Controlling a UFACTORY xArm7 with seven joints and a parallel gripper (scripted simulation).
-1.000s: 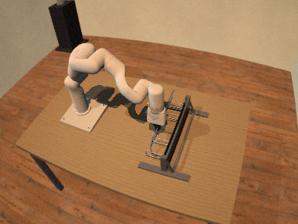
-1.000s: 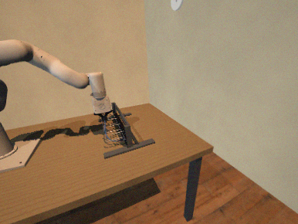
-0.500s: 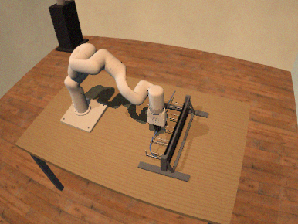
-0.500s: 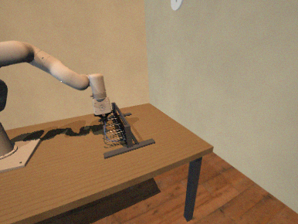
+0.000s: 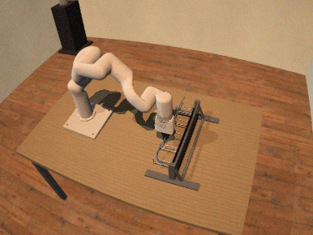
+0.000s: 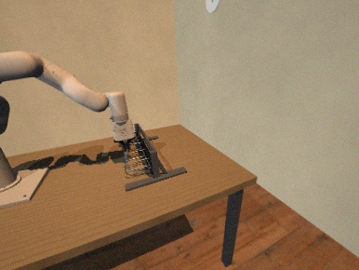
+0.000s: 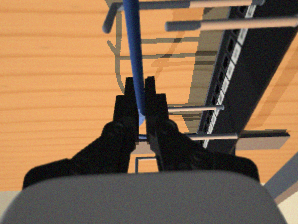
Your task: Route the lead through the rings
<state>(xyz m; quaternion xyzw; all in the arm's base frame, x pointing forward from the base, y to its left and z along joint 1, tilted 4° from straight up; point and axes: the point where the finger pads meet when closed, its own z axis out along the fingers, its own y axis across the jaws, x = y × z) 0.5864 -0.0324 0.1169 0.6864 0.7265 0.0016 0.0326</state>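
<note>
Right now my hand is 100 mm short of the dark rack, 60 mm to the right of it and 40 mm above it.
</note>
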